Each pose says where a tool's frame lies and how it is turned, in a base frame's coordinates. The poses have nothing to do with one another.
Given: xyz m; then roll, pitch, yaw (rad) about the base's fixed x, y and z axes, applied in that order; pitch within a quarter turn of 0, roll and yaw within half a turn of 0.
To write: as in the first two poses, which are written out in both.
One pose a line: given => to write
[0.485, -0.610, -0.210, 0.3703, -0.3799, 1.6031] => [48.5, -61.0, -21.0, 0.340, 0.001, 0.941, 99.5]
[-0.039, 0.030, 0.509, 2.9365, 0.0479, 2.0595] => [-3.9, 3.0, 50.9, 0.511, 0.856, 0.076, 171.6]
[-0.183, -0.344, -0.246, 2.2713, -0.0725, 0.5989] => [-18.3, -34.4, -24.6, 0.946, 0.275, 0.169, 133.7]
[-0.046, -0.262, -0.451, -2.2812, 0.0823, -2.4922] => [-4.6, -26.2, -45.1, -0.277, 0.879, -0.389, 160.6]
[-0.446, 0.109, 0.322, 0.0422, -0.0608, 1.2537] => [-44.6, 10.9, 32.2, 0.059, -0.021, 0.998, 72.0]
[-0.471, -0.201, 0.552, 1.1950, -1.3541, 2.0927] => [-47.1, -20.1, 55.2, 0.668, 0.120, 0.734, 178.0]
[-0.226, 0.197, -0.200, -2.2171, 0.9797, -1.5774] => [-22.6, 19.7, -20.0, -0.499, 0.866, 0.022, 109.6]
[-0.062, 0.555, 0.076, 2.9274, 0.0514, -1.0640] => [-6.2, 55.5, 7.6, 0.861, -0.503, -0.076, 170.9]
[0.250, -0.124, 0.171, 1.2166, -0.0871, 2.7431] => [25.0, -12.4, 17.1, 0.149, 0.558, 0.816, 164.1]
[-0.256, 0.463, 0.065, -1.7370, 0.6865, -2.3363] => [-25.6, 46.3, 6.5, -0.093, 0.848, -0.521, 123.3]
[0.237, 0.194, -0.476, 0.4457, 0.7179, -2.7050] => [23.7, 19.4, -47.6, 0.382, -0.129, -0.915, 166.0]
